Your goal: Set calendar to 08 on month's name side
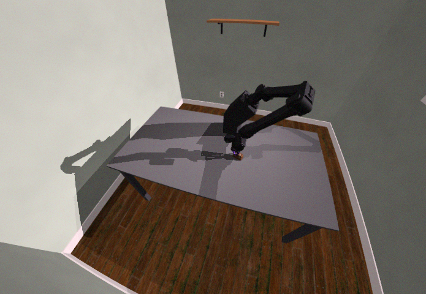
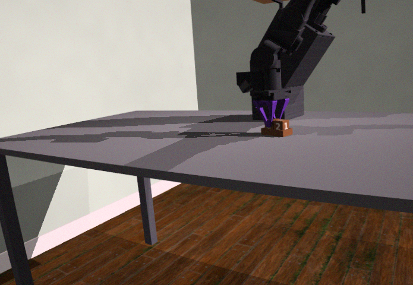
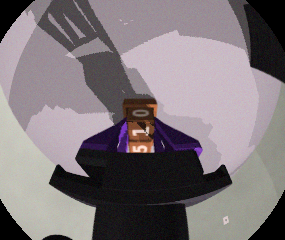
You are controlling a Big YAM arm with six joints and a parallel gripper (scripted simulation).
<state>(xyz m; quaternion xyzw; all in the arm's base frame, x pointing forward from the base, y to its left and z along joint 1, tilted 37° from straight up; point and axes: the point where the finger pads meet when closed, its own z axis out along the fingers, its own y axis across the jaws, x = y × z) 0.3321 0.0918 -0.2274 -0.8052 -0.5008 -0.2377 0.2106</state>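
The brown calendar tray lies 2 cm below my hand, 1 cm to the left of it and 1 cm ahead of it. Also, from my hand: brown digit cube right at my hand.
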